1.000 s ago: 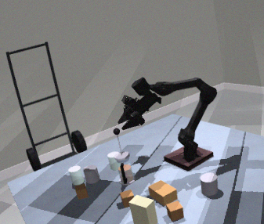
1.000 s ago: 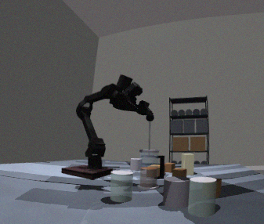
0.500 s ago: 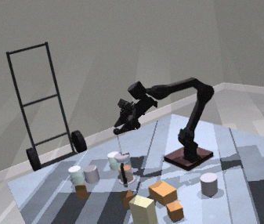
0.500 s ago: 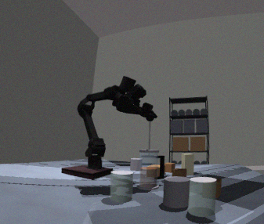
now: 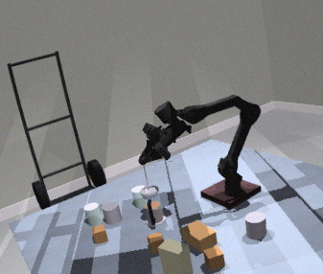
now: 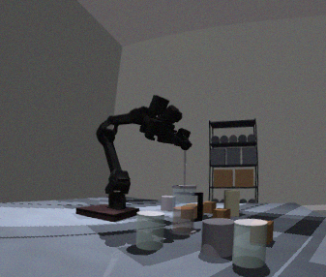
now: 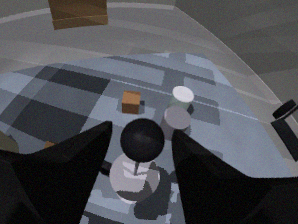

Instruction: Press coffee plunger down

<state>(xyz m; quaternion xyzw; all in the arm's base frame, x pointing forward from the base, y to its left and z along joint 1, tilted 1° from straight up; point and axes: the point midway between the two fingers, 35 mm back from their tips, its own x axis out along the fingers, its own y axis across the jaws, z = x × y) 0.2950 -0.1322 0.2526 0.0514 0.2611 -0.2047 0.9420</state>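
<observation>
The coffee press is 2 cm to the left of my gripper tip and 14 cm below it.
</observation>
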